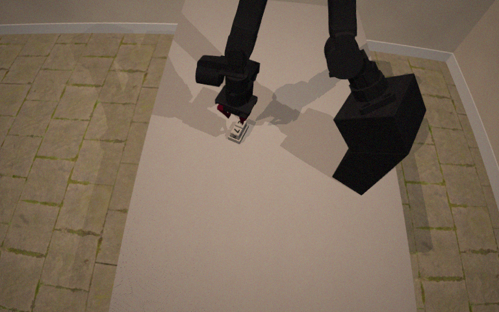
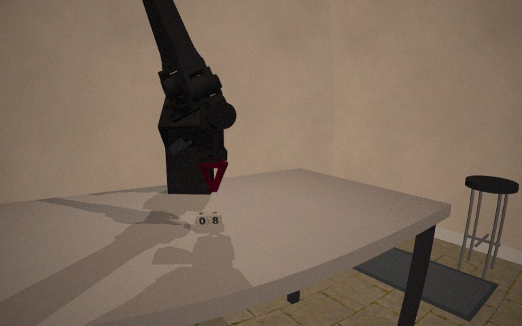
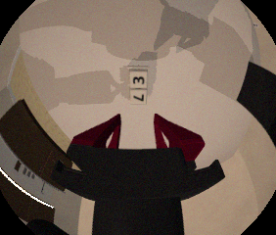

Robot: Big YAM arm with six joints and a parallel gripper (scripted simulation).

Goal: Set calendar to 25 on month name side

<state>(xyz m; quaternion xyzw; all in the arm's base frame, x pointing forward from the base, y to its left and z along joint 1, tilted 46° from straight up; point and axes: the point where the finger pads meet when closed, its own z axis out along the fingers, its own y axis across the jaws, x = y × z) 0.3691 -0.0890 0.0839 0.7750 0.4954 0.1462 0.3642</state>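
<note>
My hand is 10 cm above the pale tray, 1 cm to the left of it and 1 cm past it.
</note>
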